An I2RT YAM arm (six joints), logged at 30 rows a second.
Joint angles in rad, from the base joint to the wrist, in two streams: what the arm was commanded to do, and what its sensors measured. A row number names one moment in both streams.
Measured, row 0:
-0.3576, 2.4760, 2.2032, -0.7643, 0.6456, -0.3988
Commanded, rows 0 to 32:
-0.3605, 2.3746, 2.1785, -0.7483, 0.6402, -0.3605
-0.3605, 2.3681, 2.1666, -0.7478, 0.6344, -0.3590
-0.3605, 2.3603, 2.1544, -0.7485, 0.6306, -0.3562
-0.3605, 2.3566, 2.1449, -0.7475, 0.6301, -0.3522
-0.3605, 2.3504, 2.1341, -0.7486, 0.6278, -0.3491
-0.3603, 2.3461, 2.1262, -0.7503, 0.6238, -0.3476
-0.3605, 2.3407, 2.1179, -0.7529, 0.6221, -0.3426
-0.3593, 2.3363, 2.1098, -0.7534, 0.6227, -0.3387
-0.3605, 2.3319, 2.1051, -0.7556, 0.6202, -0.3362
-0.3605, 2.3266, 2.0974, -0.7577, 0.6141, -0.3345
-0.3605, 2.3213, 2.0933, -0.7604, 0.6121, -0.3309
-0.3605, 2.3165, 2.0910, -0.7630, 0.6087, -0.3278
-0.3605, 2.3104, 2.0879, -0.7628, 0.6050, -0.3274
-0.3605, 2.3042, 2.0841, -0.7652, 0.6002, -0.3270
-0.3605, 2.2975, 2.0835, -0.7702, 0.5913, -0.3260
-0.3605, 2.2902, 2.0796, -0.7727, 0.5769, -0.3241
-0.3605, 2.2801, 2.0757, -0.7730, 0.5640, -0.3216
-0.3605, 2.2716, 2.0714, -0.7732, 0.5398, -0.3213
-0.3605, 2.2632, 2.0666, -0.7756, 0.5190, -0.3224
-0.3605, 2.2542, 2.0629, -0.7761, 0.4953, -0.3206
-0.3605, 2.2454, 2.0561, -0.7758, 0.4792, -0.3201
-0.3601, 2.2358, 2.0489, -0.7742, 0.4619, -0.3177
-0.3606, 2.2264, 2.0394, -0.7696, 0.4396, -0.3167
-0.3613, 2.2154, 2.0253, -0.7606, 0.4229, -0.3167
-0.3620, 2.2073, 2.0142, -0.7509, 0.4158, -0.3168
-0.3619, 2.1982, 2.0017, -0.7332, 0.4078, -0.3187
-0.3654, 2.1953, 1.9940, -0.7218, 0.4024, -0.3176
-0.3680, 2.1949, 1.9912, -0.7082, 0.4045, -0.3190
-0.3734, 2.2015, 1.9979, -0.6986, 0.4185, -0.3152
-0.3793, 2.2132, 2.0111, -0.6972, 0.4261, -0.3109
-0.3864, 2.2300, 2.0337, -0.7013, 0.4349, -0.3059
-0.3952, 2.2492, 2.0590, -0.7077, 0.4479, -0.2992
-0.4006, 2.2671, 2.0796, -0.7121, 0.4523, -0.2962
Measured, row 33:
-0.3725, 2.2528, 2.0155, -0.7433, 0.4377, -0.3264
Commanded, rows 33 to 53:
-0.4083, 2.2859, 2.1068, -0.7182, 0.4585, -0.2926
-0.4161, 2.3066, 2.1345, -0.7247, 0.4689, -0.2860
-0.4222, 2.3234, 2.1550, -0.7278, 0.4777, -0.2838
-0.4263, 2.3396, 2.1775, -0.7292, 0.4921, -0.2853
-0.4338, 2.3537, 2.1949, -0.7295, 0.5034, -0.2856
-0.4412, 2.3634, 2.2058, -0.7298, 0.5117, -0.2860
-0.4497, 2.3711, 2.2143, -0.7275, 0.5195, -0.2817
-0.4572, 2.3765, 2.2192, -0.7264, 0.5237, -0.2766
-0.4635, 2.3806, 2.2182, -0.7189, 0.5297, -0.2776
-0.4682, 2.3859, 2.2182, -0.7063, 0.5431, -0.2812
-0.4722, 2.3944, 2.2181, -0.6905, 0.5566, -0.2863
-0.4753, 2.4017, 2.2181, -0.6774, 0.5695, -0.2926
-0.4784, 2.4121, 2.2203, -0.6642, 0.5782, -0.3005
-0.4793, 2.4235, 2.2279, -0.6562, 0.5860, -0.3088
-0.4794, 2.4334, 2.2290, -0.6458, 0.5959, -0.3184
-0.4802, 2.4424, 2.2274, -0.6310, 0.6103, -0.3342
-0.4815, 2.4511, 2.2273, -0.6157, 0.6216, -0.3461
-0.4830, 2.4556, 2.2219, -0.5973, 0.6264, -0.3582
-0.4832, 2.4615, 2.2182, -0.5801, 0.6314, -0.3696
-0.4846, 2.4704, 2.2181, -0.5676, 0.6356, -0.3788
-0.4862, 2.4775, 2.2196, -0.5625, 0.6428, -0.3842
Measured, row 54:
-0.4866, 2.4676, 2.1956, -0.6403, 0.5930, -0.3489
